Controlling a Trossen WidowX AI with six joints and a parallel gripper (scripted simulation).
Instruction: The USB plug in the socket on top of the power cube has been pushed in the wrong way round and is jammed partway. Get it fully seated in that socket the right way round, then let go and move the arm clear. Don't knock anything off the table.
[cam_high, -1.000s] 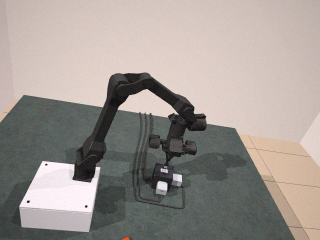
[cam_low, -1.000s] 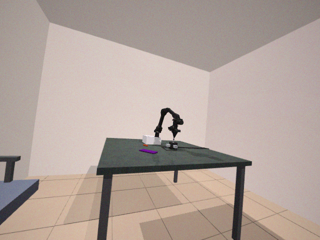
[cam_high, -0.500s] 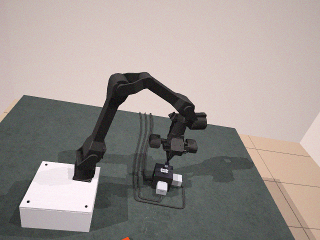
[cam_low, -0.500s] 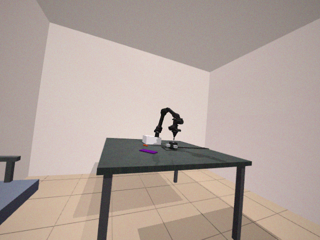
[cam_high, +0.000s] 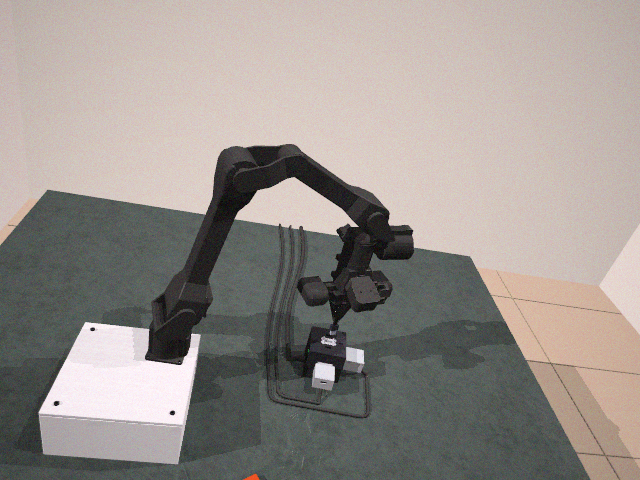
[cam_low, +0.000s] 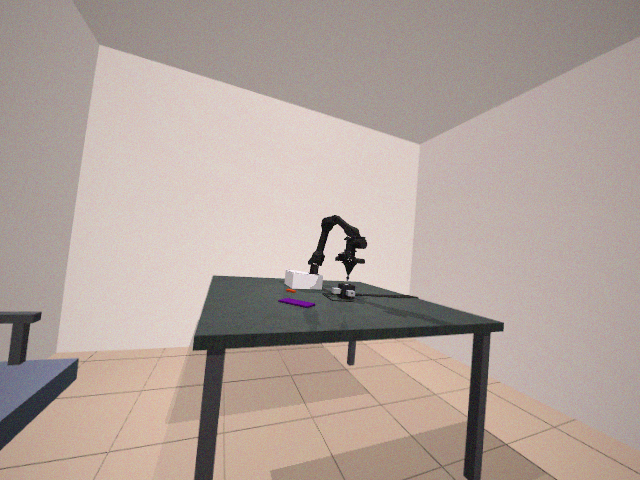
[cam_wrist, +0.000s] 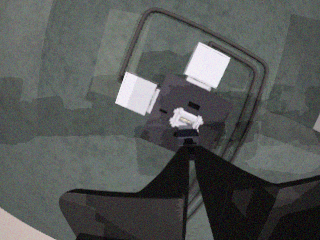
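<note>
Now: gripper tip 20 mm above the dark USB plug. Round my gripper tip: white socket 70 mm below; then small orange piece 130 mm behind, 310 mm to the right, 130 mm below; then purple bar 180 mm ahead, 340 mm to the right, 130 mm below.
</note>
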